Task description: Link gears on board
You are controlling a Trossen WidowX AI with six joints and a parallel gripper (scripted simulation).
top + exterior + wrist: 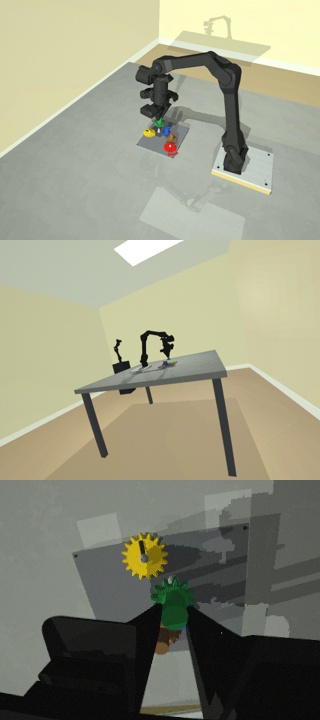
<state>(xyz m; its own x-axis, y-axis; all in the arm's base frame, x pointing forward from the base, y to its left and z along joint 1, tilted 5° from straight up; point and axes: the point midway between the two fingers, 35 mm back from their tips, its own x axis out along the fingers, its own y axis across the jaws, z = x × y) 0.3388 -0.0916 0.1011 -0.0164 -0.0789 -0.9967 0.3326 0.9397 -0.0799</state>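
Right now the green gear is 10 mm below my gripper tip. From my gripper tip the other things lie so: blue gear 60 mm below, 40 mm behind; yellow gear 70 mm below, 40 mm ahead, 20 mm to the left; brown gear 70 mm behind, 60 mm below, 30 mm to the left.
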